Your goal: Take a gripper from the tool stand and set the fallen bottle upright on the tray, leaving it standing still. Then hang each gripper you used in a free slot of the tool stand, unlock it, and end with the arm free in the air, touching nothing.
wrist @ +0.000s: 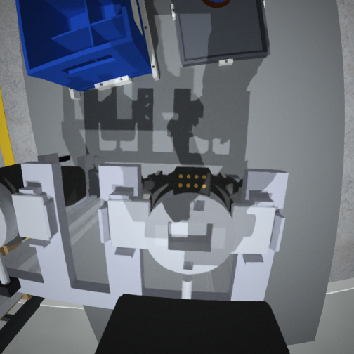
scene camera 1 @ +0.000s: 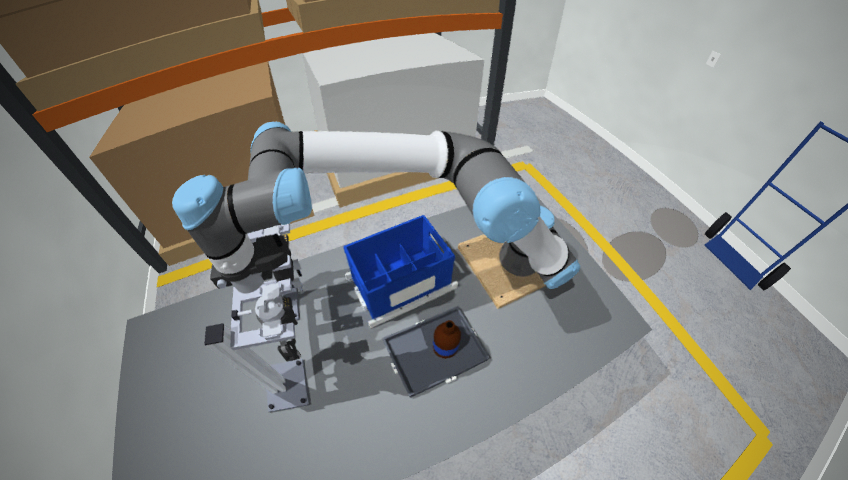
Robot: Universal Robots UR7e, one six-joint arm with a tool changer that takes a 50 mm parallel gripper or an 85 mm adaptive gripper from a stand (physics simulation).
An adaptive gripper (wrist: 189, 221) is 0.14 m from the lens. A tool stand (wrist: 45, 268): 0.23 m from the lens. The marked spots on the tool stand and the adaptive gripper are 0.15 m apart.
